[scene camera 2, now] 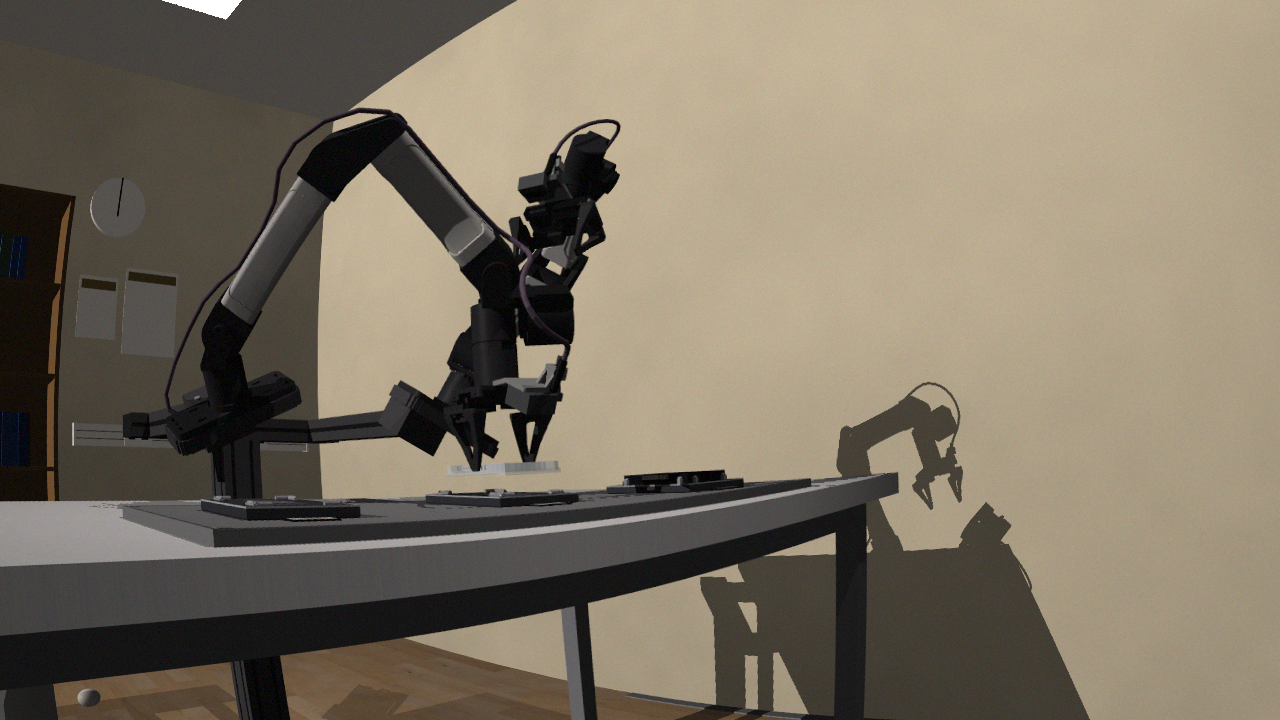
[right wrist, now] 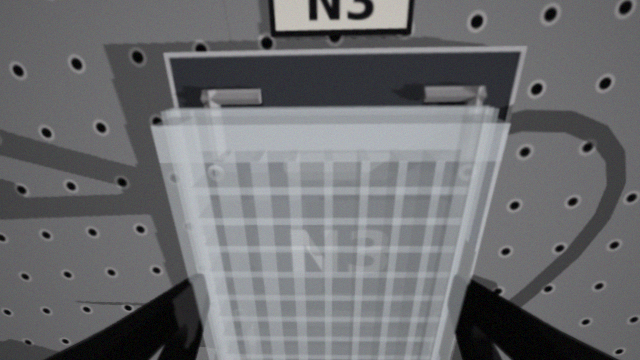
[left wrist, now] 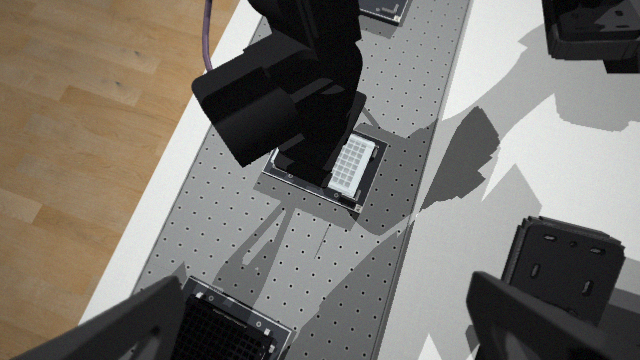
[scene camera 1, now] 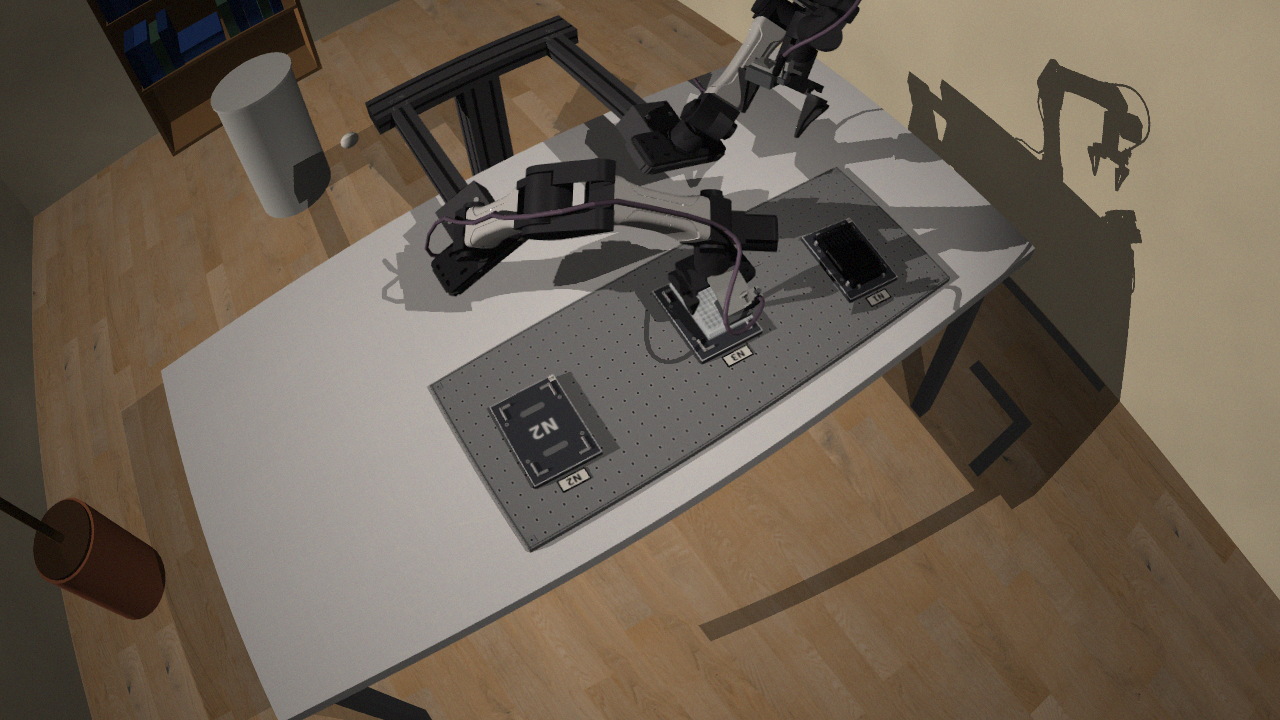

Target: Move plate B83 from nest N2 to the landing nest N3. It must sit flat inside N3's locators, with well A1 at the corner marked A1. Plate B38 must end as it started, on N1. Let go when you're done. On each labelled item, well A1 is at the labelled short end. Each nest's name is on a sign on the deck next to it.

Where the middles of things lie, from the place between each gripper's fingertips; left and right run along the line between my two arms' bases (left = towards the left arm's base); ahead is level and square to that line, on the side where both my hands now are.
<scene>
I see the nest N3 [scene camera 1: 679,313] 4 cm below my right hand and 1 cm behind it. Round my right hand: nest N1 [scene camera 1: 889,275]: 29 cm to the left, 5 cm ahead, 4 cm below; then black plate B38 [scene camera 1: 853,271]: 29 cm to the left, 5 cm ahead, 3 cm below; then clear plate B83 [scene camera 2: 520,468]: 1 cm below.
My left hand [scene camera 2: 545,257] is 310 mm above the clear plate B83, 150 mm to the left of it and 50 mm short of it. The rest, counted from my left hand: nest N1 (340 mm below, 140 mm to the left, 100 mm ahead); then nest N3 (340 mm below, 150 mm to the right, 50 mm ahead); then black plate B38 (330 mm below, 140 mm to the left, 100 mm ahead).
</scene>
